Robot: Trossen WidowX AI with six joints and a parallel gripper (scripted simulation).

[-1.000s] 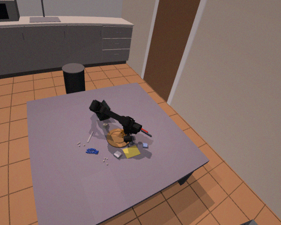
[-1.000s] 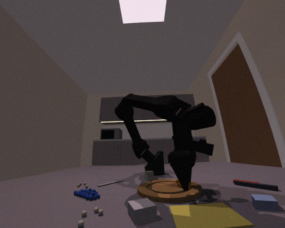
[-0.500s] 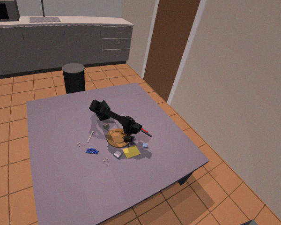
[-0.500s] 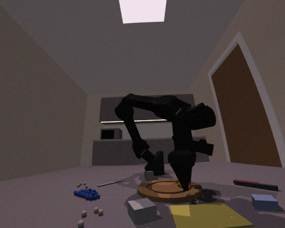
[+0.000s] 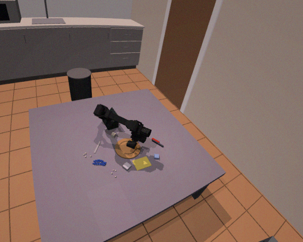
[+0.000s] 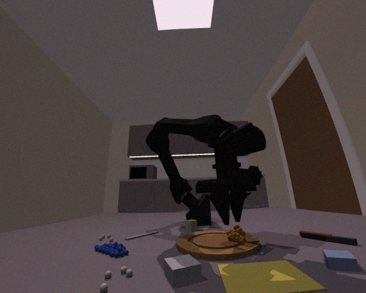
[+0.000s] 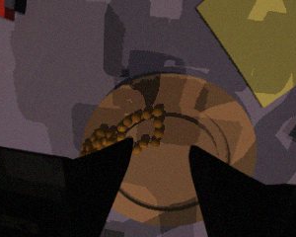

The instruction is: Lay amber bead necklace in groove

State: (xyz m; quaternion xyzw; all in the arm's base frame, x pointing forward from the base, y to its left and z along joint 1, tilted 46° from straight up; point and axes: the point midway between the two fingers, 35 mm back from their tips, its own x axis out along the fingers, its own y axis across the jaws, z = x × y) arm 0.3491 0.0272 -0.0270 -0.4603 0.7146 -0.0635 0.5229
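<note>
My gripper tip is now 4 cm above the round wooden bead board, 3 cm to the left of it and 3 cm past it. Round my gripper tip: blue block (15 cm ahead, 12 cm to the left, 4 cm below); then grey block (13 cm to the right, 12 cm ahead, 4 cm below); then yellow pad (14 cm ahead, 5 cm below, 1 cm to the right).
</note>
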